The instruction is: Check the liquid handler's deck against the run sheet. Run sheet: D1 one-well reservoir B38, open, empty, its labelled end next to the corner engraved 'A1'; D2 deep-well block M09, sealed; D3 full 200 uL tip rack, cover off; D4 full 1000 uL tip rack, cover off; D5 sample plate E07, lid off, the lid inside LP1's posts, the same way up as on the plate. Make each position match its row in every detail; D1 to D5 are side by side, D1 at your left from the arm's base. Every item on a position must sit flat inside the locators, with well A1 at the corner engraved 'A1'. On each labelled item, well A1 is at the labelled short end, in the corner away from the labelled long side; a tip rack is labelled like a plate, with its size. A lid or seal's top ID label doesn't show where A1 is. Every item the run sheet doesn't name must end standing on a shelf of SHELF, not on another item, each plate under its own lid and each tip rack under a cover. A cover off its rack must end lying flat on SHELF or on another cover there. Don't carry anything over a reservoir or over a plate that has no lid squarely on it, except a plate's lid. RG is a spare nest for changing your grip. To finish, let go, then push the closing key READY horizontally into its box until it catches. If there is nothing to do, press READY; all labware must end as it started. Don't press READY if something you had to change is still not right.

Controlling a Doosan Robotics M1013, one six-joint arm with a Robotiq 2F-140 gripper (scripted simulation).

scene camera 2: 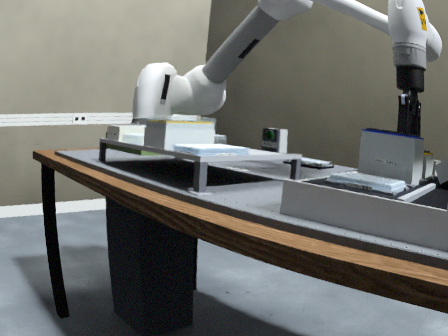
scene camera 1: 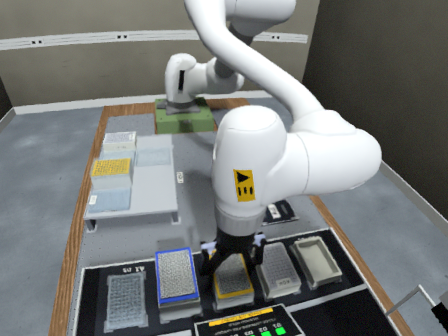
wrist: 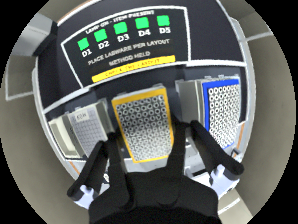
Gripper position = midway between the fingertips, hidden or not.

Observation:
In view: my gripper [scene camera 1: 228, 280], a blue-rimmed tip rack [scene camera 1: 178, 296], a yellow-rimmed tip rack [scene camera 1: 232, 287], a clear sample plate [scene camera 2: 366, 182], a deep-well block [scene camera 1: 277, 275] and a shelf [scene camera 1: 153, 188].
The blue-rimmed tip rack also shows in the wrist view [wrist: 215, 103]. The deep-well block shows as well in the wrist view [wrist: 91, 123]. My gripper shows as well in the wrist view [wrist: 146, 121].

